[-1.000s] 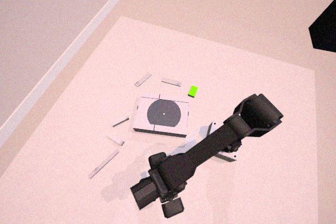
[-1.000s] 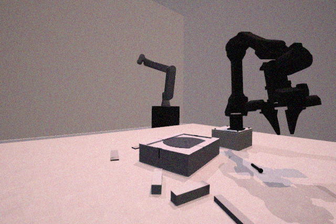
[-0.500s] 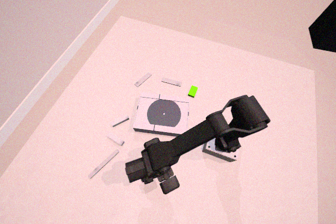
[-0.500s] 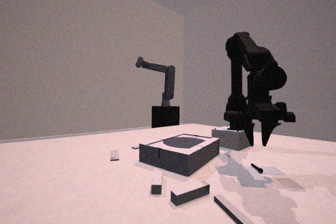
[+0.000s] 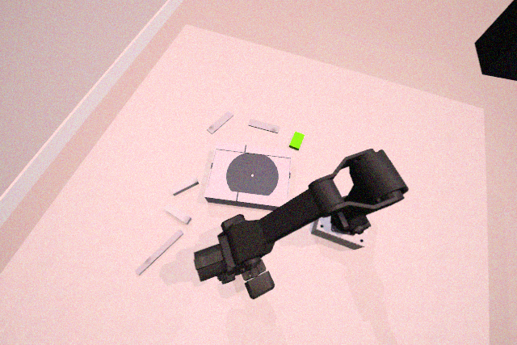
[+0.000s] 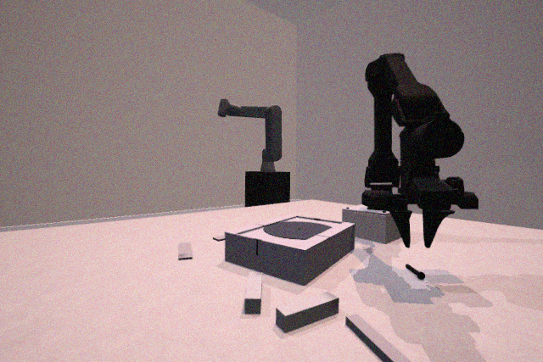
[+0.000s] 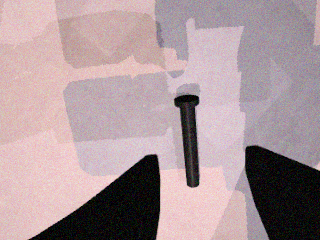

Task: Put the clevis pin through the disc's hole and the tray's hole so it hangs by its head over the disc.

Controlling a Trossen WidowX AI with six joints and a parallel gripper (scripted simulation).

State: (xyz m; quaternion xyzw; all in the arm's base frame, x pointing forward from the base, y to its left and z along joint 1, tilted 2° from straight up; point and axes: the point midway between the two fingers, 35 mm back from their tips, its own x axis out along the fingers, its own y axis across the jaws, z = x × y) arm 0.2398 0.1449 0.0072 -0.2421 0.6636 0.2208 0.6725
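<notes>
The steel pin lies 1 cm behind my gripper tip, 1 cm to the right of it and 5 cm below it. Also, from my gripper tip: rimmed tray: 5 cm ahead, 24 cm to the right, 1 cm below; dark disc: 4 cm ahead, 23 cm to the right; bar: 25 cm ahead, 4 cm to the left, 5 cm below.
</notes>
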